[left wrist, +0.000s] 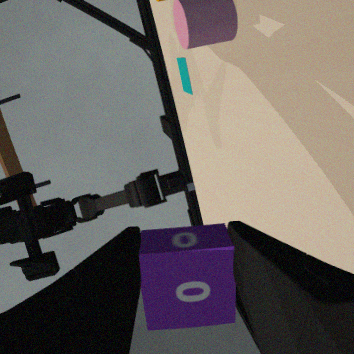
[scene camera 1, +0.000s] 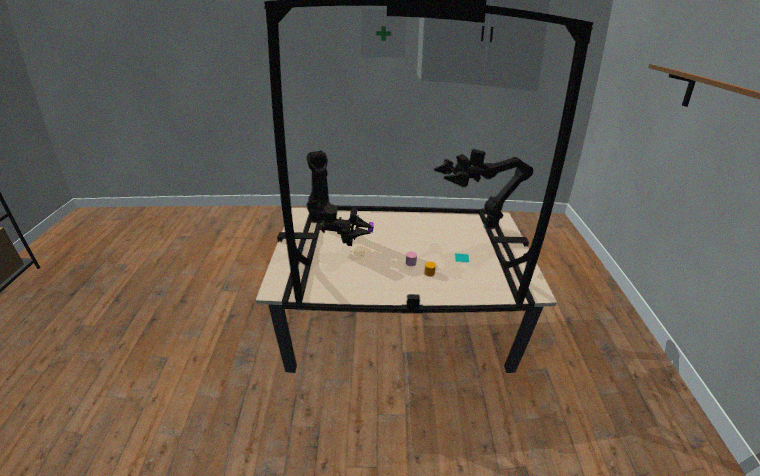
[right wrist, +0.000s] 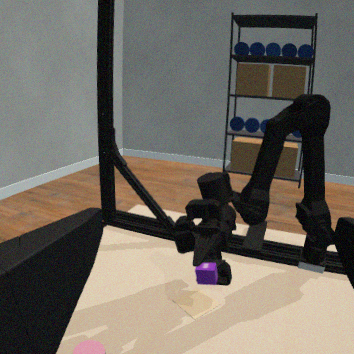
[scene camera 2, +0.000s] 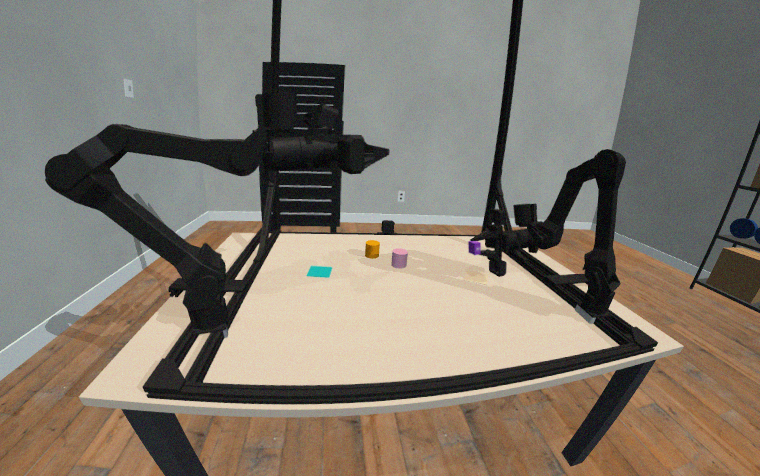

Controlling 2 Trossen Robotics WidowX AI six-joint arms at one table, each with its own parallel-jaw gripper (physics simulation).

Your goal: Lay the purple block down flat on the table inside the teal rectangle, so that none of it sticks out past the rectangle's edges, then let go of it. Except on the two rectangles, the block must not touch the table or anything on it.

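Frame: origin at the left arm's base, x ahead, y left, z up, level; centimetres.
Where they show: left gripper, between the fingertips: [left wrist: 183, 235] [scene camera 1: 371, 229] [right wrist: 196, 273] [scene camera 2: 470, 246]; right gripper, between the fingertips: [left wrist: 2, 234] [scene camera 1: 438, 173] [right wrist: 222, 225] [scene camera 2: 377, 150]; left arm's base, origin of its link: [scene camera 1: 317, 219] [right wrist: 312, 257] [scene camera 2: 593, 309]; right arm's base, origin of its link: [left wrist: 183, 179] [scene camera 1: 491, 225] [scene camera 2: 209, 322].
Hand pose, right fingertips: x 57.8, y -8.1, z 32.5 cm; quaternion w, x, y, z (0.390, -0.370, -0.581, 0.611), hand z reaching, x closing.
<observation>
Things, the pixels of their top centre, and the offset from my right fingertips. "spot": a spot on its surface instead.
- purple block, centre of its top: [left wrist: 135, 291] [right wrist: 207, 263] [scene camera 2: 475, 240] dy -9.9, dx -28.2, dz -21.7 cm
- teal rectangle, a spot on its surface: [left wrist: 184, 76] [scene camera 2: 321, 271] [scene camera 1: 461, 257] spot: dy -13.0, dx +13.1, dz -34.3 cm
- pink cylinder, centre of its top: [left wrist: 180, 24] [right wrist: 88, 351] [scene camera 2: 400, 251] [scene camera 1: 411, 254] dy -19.8, dx -9.5, dz -29.8 cm
- orange cylinder, centre of its top: [scene camera 2: 372, 242] [scene camera 1: 430, 264] dy -26.0, dx -1.4, dz -29.9 cm
- pale yellow rectangle, a spot on its surface: [right wrist: 196, 304] [scene camera 2: 474, 277] [scene camera 1: 362, 249] spot: dy -12.4, dx -31.6, dz -34.3 cm
The purple block [scene camera 1: 371, 227] [scene camera 2: 474, 247] [left wrist: 190, 290] [right wrist: 206, 274] is in the air, between the fingertips of my left gripper [scene camera 1: 369, 227] [scene camera 2: 479, 246] [left wrist: 183, 235]. This gripper is shut on it, pointing roughly sideways above the table. The teal rectangle [scene camera 1: 462, 257] [scene camera 2: 319, 271] [left wrist: 184, 76] lies bare on the table, well away from the block, towards the right in scene camera 1. My right gripper [scene camera 1: 440, 174] [scene camera 2: 385, 151] is open and empty, high above the table. The teal rectangle does not show in the right wrist view.
A pink cylinder [scene camera 1: 411, 259] [scene camera 2: 399, 258] [left wrist: 212, 22] [right wrist: 90, 347] and an orange cylinder [scene camera 1: 430, 269] [scene camera 2: 372, 249] stand between the block and the teal rectangle. A pale yellow rectangle [scene camera 1: 359, 251] [scene camera 2: 476, 275] [right wrist: 196, 304] lies near my left gripper. Black frame posts [scene camera 1: 283, 140] rise at the table's sides.
</observation>
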